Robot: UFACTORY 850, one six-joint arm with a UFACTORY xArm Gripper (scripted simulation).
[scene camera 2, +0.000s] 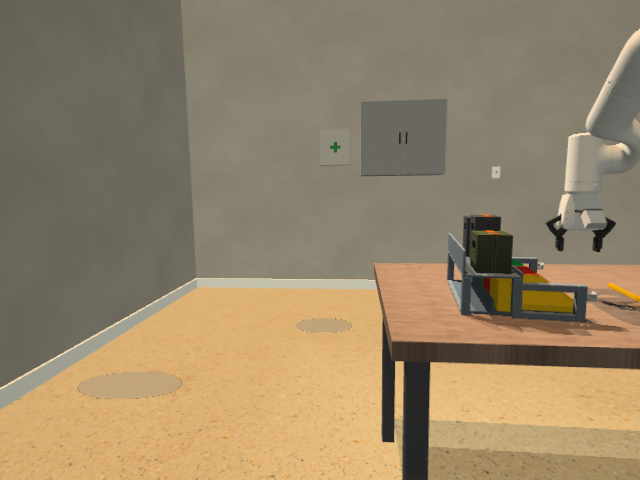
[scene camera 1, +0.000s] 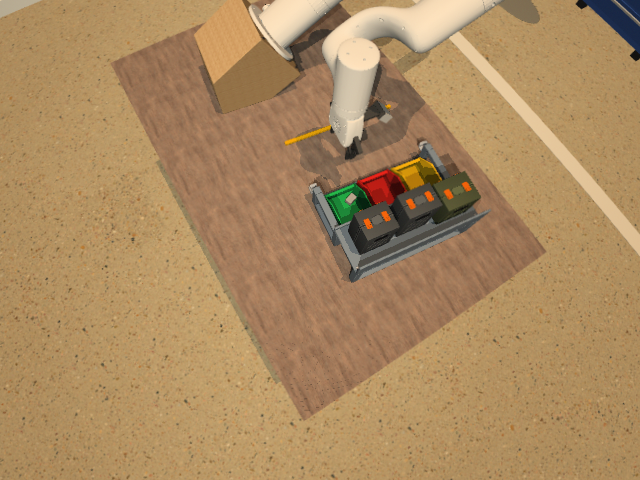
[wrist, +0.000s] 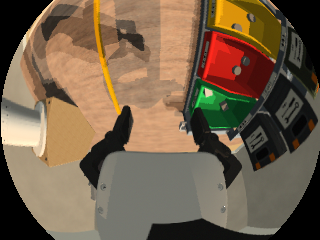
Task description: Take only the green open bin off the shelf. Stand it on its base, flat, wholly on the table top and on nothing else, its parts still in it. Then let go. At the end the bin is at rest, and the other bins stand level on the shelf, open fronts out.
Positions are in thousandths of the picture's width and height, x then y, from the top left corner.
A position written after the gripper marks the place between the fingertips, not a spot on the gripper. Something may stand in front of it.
In view: the gripper (scene camera 2: 902,522), a yellow bin (scene camera 2: 830,626), a red bin (scene camera 1: 601,389), a green open bin (scene camera 1: 537,445) and an olive box (scene camera 2: 768,524).
The yellow bin also shows in scene camera 1 (scene camera 1: 660,359). The red bin also shows in the wrist view (wrist: 689,252). The green open bin also shows in the wrist view (wrist: 748,448).
